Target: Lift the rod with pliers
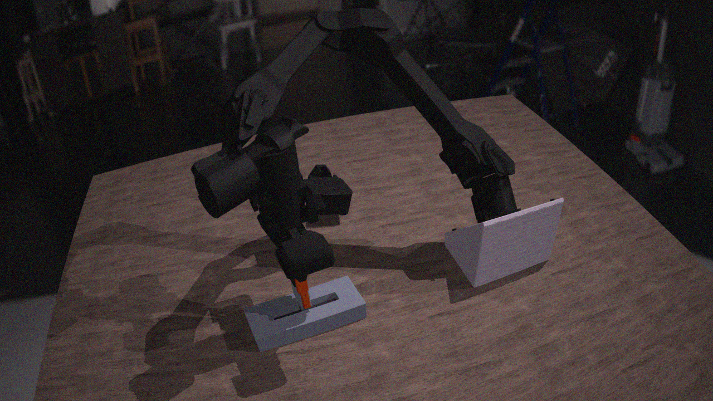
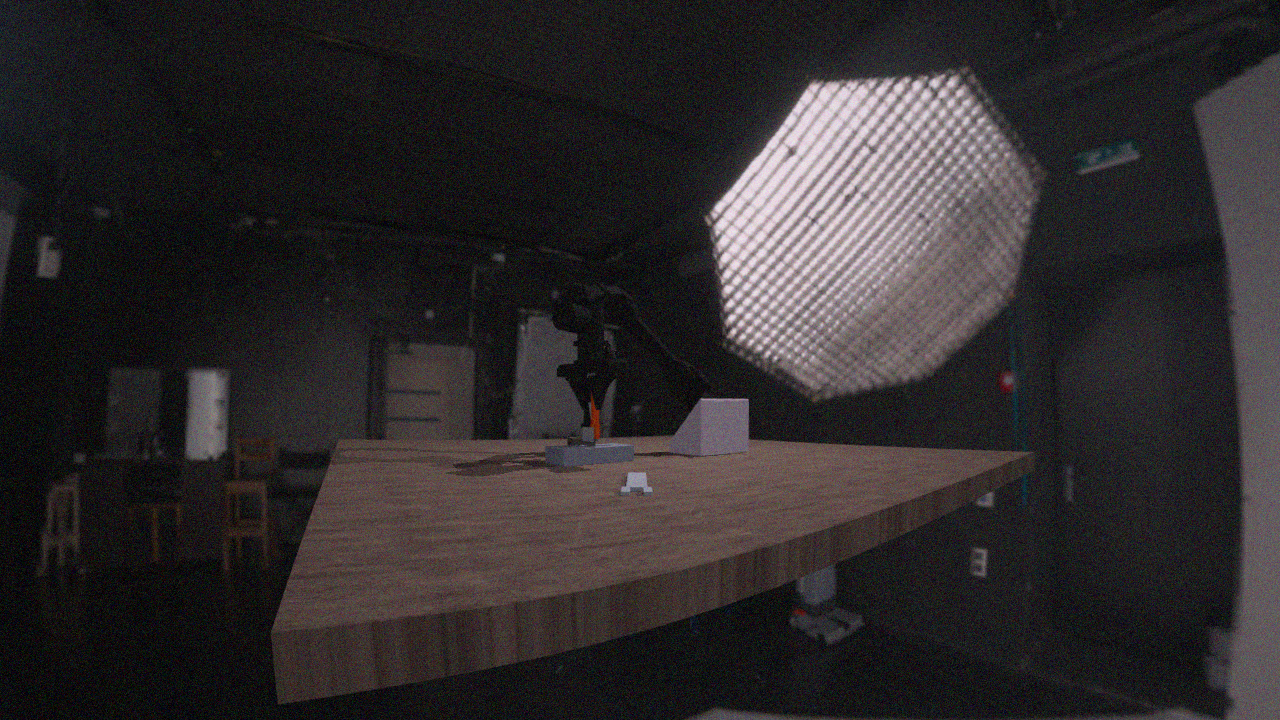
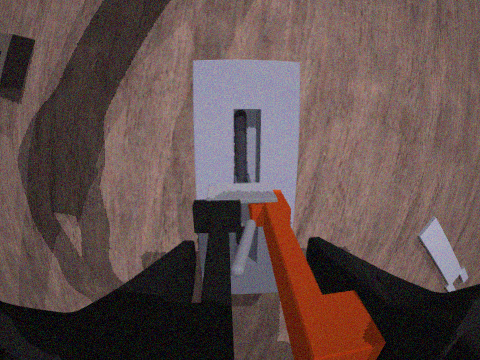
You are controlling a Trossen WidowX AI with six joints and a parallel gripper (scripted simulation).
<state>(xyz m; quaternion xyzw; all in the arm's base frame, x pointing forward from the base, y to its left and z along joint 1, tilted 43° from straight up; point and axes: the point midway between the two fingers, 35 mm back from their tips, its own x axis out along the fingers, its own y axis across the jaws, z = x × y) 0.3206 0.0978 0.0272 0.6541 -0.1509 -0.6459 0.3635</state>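
The dark rod lies 9 cm below my gripper tip. Round my gripper tip: orange handle (1 cm to the left); then small grey holster (26 cm to the right, 10 cm below, 6 cm behind); then grey block (9 cm below).
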